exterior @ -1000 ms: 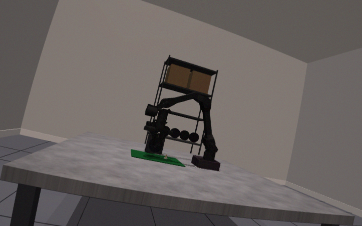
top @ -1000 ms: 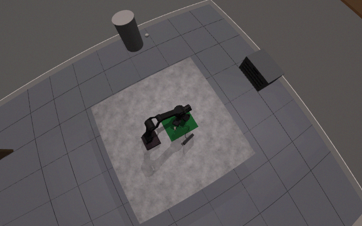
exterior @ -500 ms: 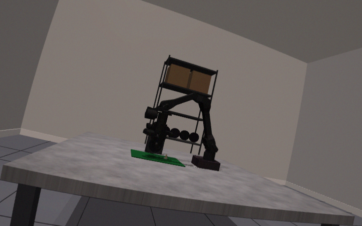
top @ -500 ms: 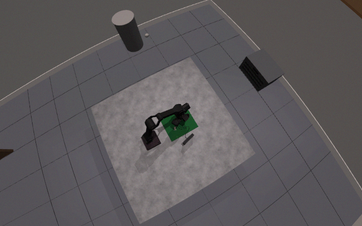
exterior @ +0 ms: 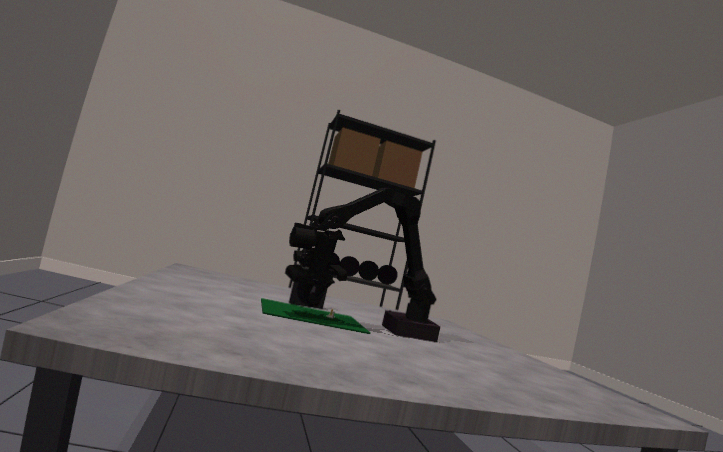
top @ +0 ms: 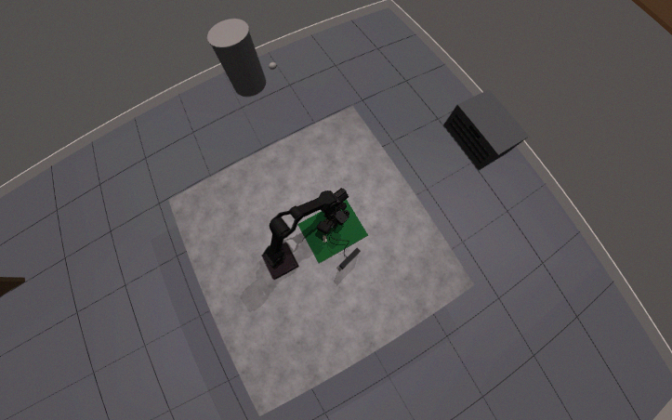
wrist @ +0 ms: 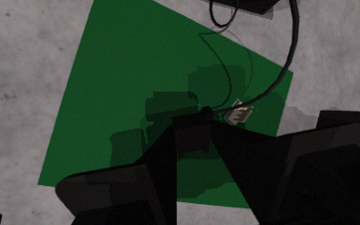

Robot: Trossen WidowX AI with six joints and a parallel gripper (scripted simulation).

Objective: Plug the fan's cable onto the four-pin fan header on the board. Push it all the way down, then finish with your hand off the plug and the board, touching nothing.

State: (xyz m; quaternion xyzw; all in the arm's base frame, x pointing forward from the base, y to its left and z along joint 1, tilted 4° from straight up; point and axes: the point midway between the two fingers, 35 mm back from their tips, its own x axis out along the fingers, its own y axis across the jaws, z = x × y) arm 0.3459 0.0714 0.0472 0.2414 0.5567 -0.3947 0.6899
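My gripper tip is now 60 mm above the green board, 20 mm past it and 10 mm to the left of it. The rest, counted from my gripper tip: black fan: 180 mm to the right, 10 mm above; then white four-pin header: 70 mm behind, 50 mm to the right, 50 mm below; then black plug: 10 mm to the left, 10 mm behind.
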